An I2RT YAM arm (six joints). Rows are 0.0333 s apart.
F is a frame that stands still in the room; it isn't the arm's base.
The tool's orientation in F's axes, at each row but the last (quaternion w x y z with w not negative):
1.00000, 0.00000, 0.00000, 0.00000
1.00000, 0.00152, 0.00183, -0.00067
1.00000, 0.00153, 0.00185, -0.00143
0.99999, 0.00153, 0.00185, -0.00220
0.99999, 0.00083, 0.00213, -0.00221
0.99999, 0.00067, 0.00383, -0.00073
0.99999, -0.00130, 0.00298, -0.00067
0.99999, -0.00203, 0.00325, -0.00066
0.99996, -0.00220, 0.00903, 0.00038
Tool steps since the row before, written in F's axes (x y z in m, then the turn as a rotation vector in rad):
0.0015, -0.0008, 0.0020, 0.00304, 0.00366, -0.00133
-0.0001, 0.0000, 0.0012, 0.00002, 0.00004, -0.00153
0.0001, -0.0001, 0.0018, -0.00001, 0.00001, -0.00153
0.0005, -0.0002, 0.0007, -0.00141, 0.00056, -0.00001
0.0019, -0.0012, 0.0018, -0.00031, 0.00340, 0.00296
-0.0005, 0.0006, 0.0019, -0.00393, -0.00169, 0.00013
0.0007, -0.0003, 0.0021, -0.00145, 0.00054, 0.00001
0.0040, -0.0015, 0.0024, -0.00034, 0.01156, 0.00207
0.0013, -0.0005, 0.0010, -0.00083, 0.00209, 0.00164
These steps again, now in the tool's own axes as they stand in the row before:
0.0015, -0.0008, 0.0020, 0.00304, 0.00366, -0.00133
-0.0001, 0.0000, 0.0012, 0.00003, 0.00004, -0.00153
0.0001, -0.0001, 0.0018, 0.00000, 0.00001, -0.00153
0.0005, -0.0002, 0.0007, -0.00141, 0.00055, -0.00002
0.0019, -0.0012, 0.0018, -0.00034, 0.00340, 0.00295
-0.0005, 0.0006, 0.0019, -0.00393, -0.00170, 0.00010
0.0007, -0.0003, 0.0021, -0.00145, 0.00054, 0.00000
0.0040, -0.0015, 0.0024, -0.00037, 0.01155, 0.00211
0.0013, -0.0005, 0.0010, -0.00086, 0.00208, 0.00163

